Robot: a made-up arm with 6 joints. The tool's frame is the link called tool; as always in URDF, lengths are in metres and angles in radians.
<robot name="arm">
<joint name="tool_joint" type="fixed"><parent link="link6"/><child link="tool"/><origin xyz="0 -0.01 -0.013" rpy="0 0 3.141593"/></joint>
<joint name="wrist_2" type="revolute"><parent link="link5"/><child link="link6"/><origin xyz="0.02 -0.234 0.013"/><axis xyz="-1 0 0"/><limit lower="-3.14" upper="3.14"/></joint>
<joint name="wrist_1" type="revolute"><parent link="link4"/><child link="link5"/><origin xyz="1.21 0.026 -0.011"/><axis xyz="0 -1 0"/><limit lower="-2.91" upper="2.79"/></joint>
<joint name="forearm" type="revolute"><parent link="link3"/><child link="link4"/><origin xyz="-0.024 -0.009 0.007"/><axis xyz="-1 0 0"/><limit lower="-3.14" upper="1.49"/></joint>
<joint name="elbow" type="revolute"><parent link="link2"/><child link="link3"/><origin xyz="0.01 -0.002 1.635"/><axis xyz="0 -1 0"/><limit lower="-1.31" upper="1.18"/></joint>
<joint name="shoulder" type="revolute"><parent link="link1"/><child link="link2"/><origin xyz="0.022 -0.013 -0.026"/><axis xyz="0 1 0"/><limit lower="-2.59" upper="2.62"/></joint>
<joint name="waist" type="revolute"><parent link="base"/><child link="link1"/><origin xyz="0.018 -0.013 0.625"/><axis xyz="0 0 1"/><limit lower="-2.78" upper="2.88"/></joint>
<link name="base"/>
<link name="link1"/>
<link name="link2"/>
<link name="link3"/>
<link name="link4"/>
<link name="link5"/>
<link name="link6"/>
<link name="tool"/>
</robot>
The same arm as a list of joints. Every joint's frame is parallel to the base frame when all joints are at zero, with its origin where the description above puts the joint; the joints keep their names.
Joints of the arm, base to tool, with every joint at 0 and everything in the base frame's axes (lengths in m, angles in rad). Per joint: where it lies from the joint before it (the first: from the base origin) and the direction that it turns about. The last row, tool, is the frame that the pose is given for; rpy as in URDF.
waist: offset 0.018 -0.013 0.625 axis 0 0 1
shoulder: offset 0.022 -0.013 -0.026 axis 0 1 0
elbow: offset 0.01 -0.002 1.635 axis 0 -1 0
forearm: offset -0.024 -0.009 0.007 axis -1 0 0
wrist_1: offset 1.21 0.026 -0.011 axis 0 -1 0
wrist_2: offset 0.02 -0.234 0.013 axis -1 0 0
tool: offset 0 -0.01 -0.013 rpy 0 0 -3.1416
Joint limits (rad, base to tool): -2.78..2.88 -2.59..2.62 -1.31..1.18 -3.14..1.49 -2.91..2.79 -3.14..3.14

